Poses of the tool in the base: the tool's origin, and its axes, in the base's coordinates. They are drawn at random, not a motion.
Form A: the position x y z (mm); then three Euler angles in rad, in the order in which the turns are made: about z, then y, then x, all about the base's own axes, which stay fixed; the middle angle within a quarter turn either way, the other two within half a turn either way.
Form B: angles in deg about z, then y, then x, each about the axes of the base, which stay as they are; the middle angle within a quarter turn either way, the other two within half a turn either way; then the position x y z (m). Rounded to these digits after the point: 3 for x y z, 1 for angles.
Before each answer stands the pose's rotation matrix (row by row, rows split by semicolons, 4 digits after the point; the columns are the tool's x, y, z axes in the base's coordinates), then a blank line. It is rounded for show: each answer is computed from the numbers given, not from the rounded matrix.
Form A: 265 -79 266 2.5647 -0.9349 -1.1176
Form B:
-0.4978 -0.3239 -0.8045; -0.3675 -0.7615 0.5339; -0.7856 0.5614 0.2600

146.9 -53.6 -64.0 0.265 -0.079 0.266
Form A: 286 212 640 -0.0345 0.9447 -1.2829
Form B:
0.5856 0.0202 0.8103; -0.7863 0.2570 0.5619; -0.1969 -0.9662 0.1664

-2.0 54.1 -73.5 0.286 0.212 0.640
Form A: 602 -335 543 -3.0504 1.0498 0.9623
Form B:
-0.4957 0.0453 0.8673; -0.7607 -0.5045 -0.4084; 0.4190 -0.8622 0.2845

-174.8 60.1 55.1 0.602 -0.335 0.543
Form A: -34 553 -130 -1.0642 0.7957 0.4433
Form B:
0.3395 0.6119 0.7144; -0.6412 0.7062 -0.3002; -0.6882 -0.3561 0.6321

-61.0 45.6 25.4 -0.034 0.553 -0.130
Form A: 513 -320 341 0.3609 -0.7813 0.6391
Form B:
0.6643 -0.2507 -0.7042; -0.1096 0.8992 -0.4235; 0.7394 0.3585 0.5699

20.7 -44.8 36.6 0.513 -0.320 0.341
